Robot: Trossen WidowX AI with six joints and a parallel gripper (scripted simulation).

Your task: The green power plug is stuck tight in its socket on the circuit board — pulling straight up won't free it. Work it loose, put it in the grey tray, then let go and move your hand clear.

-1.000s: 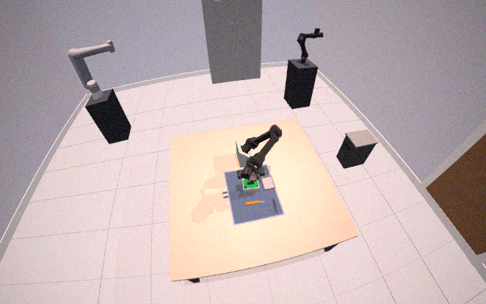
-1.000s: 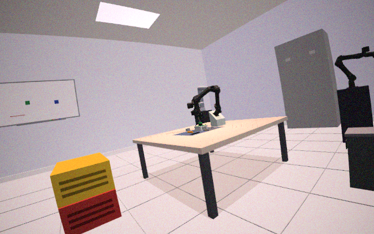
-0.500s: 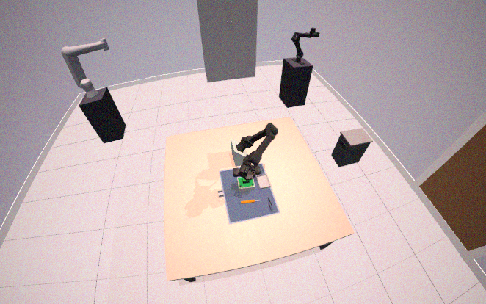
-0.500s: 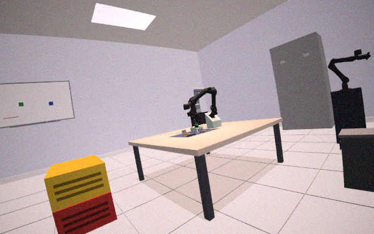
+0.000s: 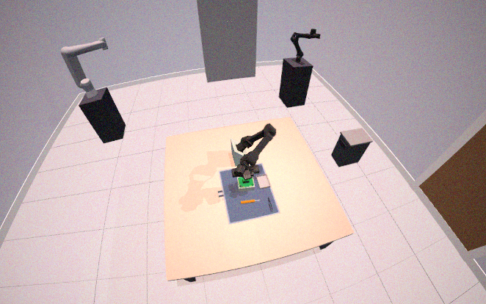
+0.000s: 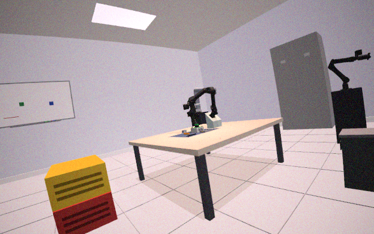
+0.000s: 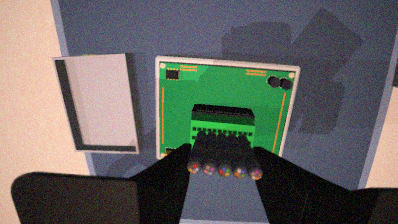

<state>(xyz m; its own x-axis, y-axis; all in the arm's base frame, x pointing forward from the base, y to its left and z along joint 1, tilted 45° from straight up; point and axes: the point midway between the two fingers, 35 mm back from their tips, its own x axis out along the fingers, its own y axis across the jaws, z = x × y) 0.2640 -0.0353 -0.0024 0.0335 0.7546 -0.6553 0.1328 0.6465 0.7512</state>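
Now: gripper tip 30 mm above the green power plug. The rest, counted from my gripper tip: blue mat: 120 mm below, 50 mm ahead.
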